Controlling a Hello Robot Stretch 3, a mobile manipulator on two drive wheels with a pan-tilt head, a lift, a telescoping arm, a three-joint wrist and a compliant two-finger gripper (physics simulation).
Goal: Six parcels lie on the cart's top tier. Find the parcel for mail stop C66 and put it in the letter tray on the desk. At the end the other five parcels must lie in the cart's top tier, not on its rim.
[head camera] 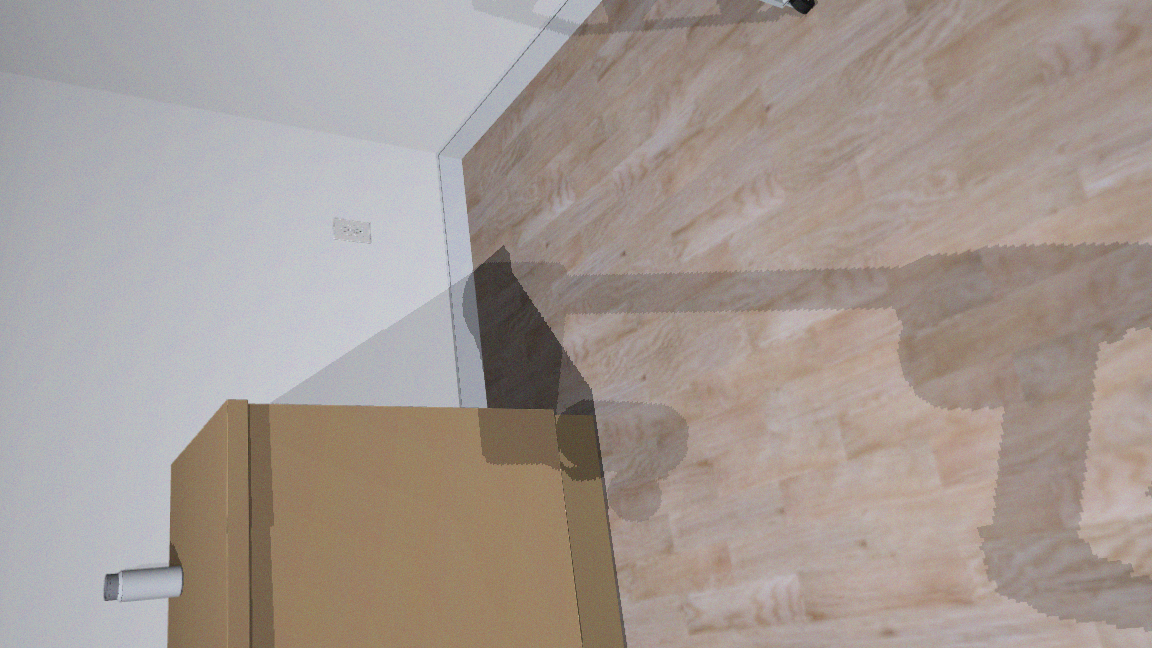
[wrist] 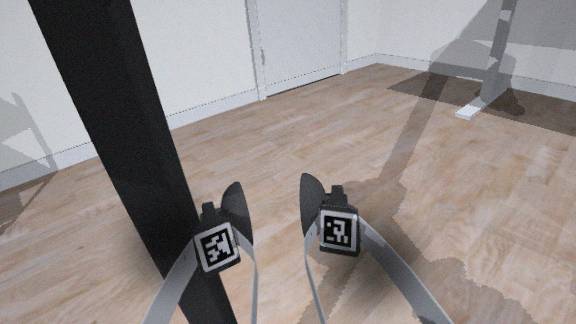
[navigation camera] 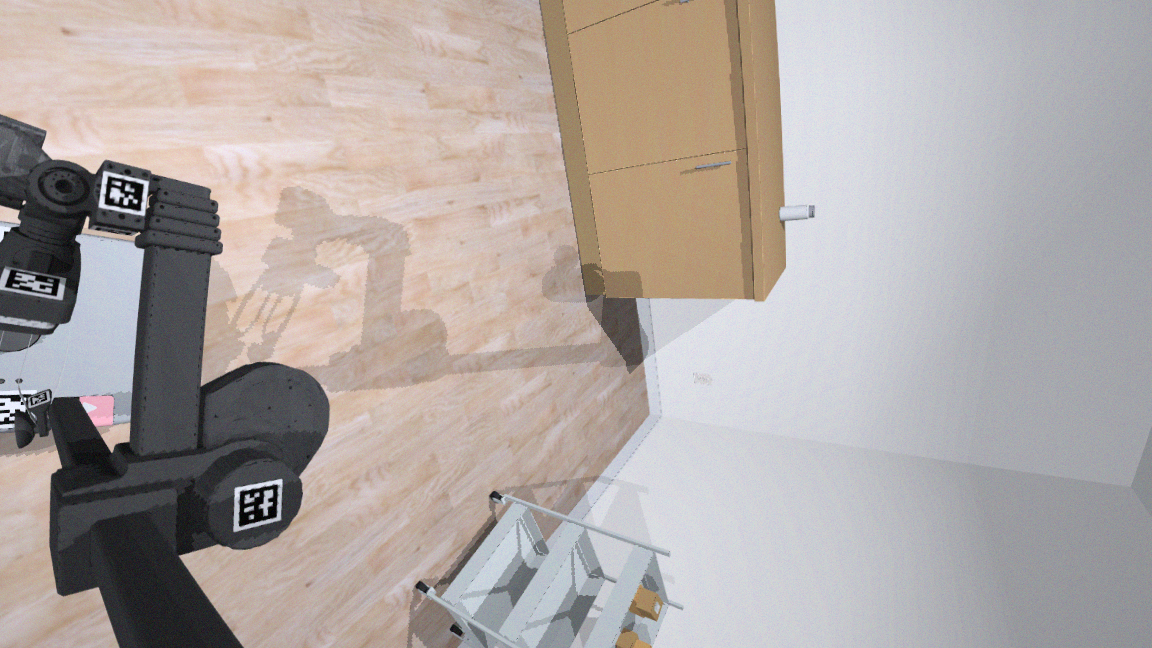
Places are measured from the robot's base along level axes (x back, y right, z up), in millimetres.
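Pixels of known places: gripper, fingertip midpoint: [wrist: 273, 199].
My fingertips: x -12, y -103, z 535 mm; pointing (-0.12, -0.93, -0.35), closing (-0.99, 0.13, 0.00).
Note:
Behind a point stands the place of what it marks.
The cart [navigation camera: 541, 580] {y -748, x 1119, z 428 mm}, pale grey with several tiers, is partly in view at the bottom of the navigation view, cut off by the frame edge. One brown parcel [navigation camera: 645, 602] {y -758, x 1245, z 740 mm} and part of a second brown parcel [navigation camera: 633, 640] {y -898, x 1246, z 710 mm} lie on its top tier; no mail stop can be read. A caster [head camera: 801, 4] {y -618, x 1299, z 39 mm} shows at the top edge of the head view. My gripper [wrist: 273, 199] {y -103, x -12, z 535 mm} is open and empty, above the floor and far from the cart. A white leg [wrist: 494, 82], apparently the desk's, stands at the upper right of the wrist view. The letter tray does not show.
A tan cabinet [head camera: 410, 523] {y 485, x 1777, z 540 mm} [navigation camera: 676, 225] {y 555, x 1746, z 555 mm} stands against the wall, with a white cylinder [head camera: 149, 583] {y 678, x 2118, z 978 mm} [navigation camera: 795, 212] {y 680, x 2116, z 982 mm} on top. My black mast [wrist: 120, 120] {y -116, x 65, z 602 mm} crosses the left of the wrist view. A white door [wrist: 302, 40] {y -1999, x -610, z 337 mm} is in the far wall.

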